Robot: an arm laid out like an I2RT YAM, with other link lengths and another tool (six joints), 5 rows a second.
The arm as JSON. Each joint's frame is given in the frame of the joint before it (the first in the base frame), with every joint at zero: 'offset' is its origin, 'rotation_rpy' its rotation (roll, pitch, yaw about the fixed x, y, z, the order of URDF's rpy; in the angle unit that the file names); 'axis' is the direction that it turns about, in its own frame. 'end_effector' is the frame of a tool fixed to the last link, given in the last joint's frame.
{
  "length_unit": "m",
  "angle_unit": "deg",
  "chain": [
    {
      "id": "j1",
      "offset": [
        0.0,
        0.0,
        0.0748
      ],
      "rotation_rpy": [
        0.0,
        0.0,
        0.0
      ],
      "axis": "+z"
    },
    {
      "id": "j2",
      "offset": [
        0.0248,
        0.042,
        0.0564
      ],
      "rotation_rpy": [
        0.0,
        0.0,
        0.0
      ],
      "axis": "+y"
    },
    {
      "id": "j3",
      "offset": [
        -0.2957,
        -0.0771,
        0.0
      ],
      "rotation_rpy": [
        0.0,
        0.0,
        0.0
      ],
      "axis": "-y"
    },
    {
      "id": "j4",
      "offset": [
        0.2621,
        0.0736,
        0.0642
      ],
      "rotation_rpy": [
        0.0,
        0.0,
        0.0
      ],
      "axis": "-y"
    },
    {
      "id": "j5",
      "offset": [
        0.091,
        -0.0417,
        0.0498
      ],
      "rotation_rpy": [
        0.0,
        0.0,
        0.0
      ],
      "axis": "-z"
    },
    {
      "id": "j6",
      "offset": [
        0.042,
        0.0,
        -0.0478
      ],
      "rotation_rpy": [
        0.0,
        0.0,
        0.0
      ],
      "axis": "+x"
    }
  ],
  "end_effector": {
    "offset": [
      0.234,
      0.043,
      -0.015
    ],
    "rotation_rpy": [
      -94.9,
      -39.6,
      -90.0
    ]
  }
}
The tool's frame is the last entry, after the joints.
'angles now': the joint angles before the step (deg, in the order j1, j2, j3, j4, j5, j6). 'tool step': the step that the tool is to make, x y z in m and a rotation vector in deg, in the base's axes. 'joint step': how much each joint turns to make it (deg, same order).
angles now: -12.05, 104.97, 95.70, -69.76, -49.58, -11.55
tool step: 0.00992, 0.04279, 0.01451, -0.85, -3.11, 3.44
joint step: 6.38, 0.00, 2.65, 3.74, 1.07, 4.21
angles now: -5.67, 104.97, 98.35, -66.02, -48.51, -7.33
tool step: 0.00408, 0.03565, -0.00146, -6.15, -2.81, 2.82
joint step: 7.30, -0.01, 3.67, 1.48, 7.21, 3.02
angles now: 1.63, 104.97, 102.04, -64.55, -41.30, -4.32
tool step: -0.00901, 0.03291, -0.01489, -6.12, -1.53, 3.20
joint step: 7.12, 0.02, 1.07, 0.78, 7.28, 1.40
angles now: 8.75, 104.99, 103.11, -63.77, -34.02, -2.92
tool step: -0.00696, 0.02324, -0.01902, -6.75, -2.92, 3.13
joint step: 6.45, 0.00, -0.01, 1.43, 7.93, -0.06
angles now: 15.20, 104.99, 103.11, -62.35, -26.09, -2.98
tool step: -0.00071, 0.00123, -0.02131, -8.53, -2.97, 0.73
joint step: 5.03, 0.00, -0.01, 0.20, 10.00, -0.08
